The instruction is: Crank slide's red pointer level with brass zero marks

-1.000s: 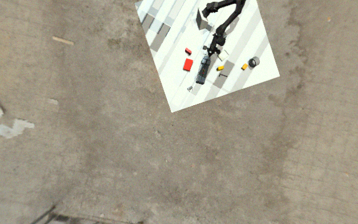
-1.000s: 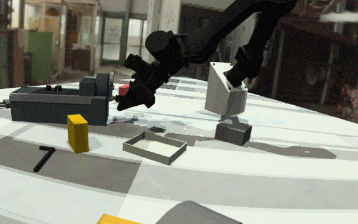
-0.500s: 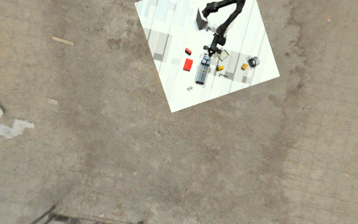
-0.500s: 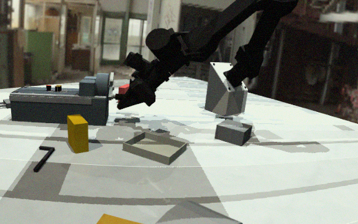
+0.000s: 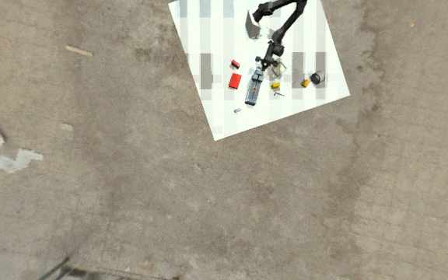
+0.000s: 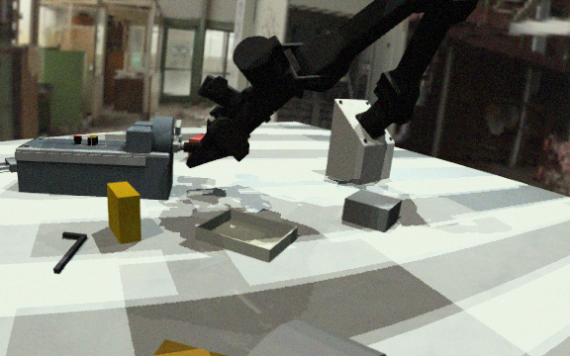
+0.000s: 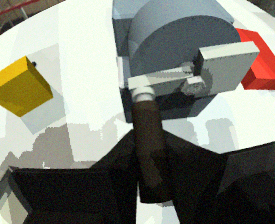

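Now: gripper tip 13 cm short of the red pointer, 15 cm to the left of it and 3 cm below it. From my gripper tip the other things lie so: shallow grey tray (4 cm ahead, 17 cm to the left, 5 cm below); then dark crank handle (1 cm behind, 1 cm to the left, 3 cm above); then yellow block (16 cm ahead, 6 cm to the left, 3 cm below).
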